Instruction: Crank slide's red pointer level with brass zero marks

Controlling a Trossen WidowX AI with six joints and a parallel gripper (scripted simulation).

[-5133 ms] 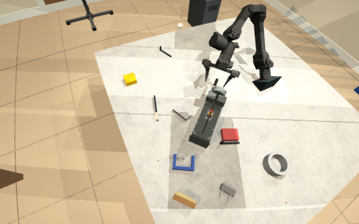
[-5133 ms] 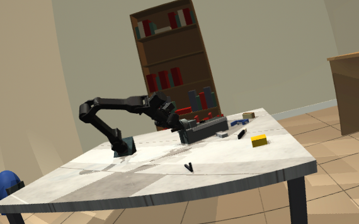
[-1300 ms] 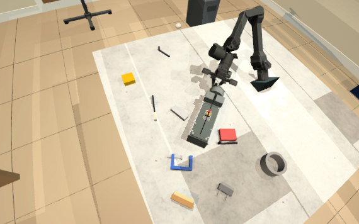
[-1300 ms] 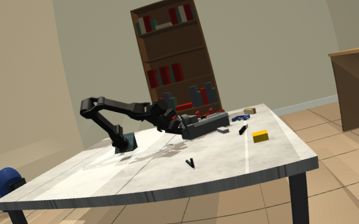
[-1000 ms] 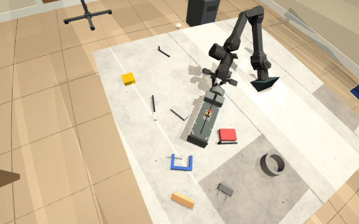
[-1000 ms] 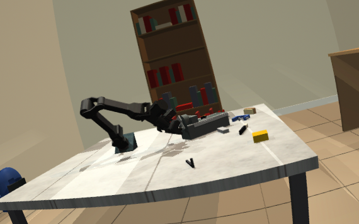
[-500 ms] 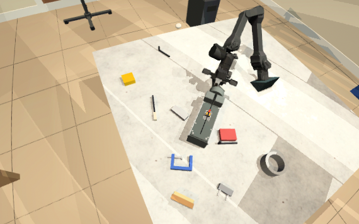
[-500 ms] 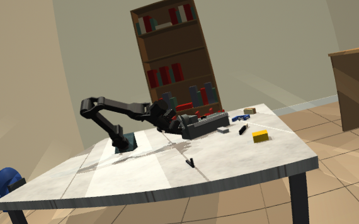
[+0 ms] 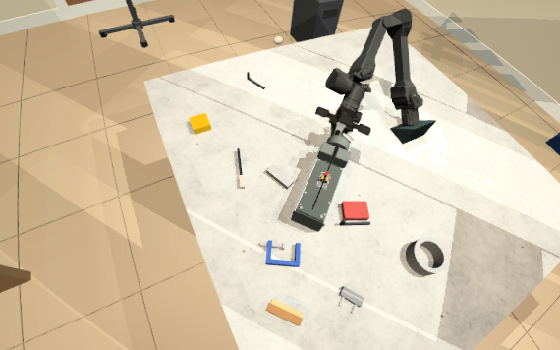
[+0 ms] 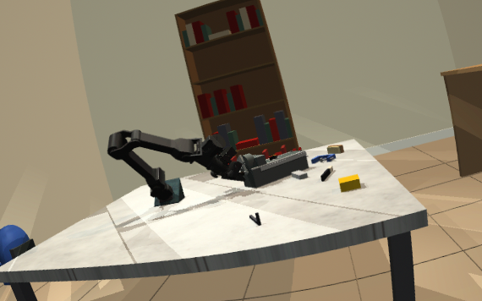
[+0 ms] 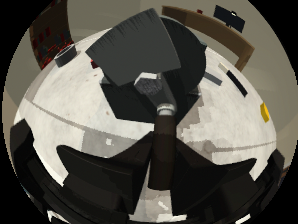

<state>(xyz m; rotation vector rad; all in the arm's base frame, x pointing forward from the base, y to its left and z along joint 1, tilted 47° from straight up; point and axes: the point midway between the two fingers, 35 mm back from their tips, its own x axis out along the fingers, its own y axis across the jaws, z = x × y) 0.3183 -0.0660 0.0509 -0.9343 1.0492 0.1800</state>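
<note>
Right now the crank handle is 30 mm above my gripper tip, 20 mm behind it and 10 mm to the right of it. From my gripper tip the other things lie so: grey block: 210 mm ahead, 30 mm below; then red pointer: 110 mm ahead, 100 mm to the left, 40 mm above; then red block: 220 mm to the left, 70 mm ahead, 30 mm below.
</note>
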